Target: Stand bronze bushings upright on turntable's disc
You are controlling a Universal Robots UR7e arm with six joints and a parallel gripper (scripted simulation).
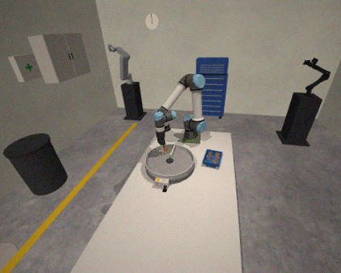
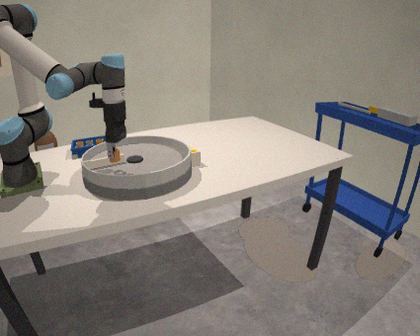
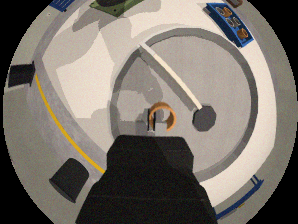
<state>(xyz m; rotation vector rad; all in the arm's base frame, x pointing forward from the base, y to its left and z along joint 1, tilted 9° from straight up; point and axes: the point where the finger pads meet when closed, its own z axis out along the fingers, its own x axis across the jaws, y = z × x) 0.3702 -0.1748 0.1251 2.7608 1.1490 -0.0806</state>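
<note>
The grey turntable lies 100 mm ahead of my hand, 70 mm to the left of it and 80 mm below it. Also, from my hand: blue crate (30 mm behind, 430 mm to the left, 100 mm below).
</note>
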